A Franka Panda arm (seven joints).
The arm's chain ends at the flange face. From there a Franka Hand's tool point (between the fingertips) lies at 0.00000 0.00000 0.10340 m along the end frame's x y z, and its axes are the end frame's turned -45 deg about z.
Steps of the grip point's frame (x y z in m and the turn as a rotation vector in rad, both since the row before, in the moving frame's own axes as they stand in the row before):
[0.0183 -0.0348 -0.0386 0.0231 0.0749 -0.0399]
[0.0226 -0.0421 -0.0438 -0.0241 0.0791 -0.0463]
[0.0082 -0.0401 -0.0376 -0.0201 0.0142 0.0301]
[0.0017 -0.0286 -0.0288 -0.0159 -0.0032 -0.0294]
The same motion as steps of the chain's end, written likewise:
[-0.0153 -0.0303 -0.0383 0.0693 0.0366 -0.0399]
[-0.0212 -0.0416 -0.0434 0.0389 0.0730 -0.0463]
[-0.0251 -0.0346 -0.0376 -0.0042 0.0243 0.0301]
[-0.0200 -0.0228 -0.0288 -0.0135 0.0090 -0.0294]

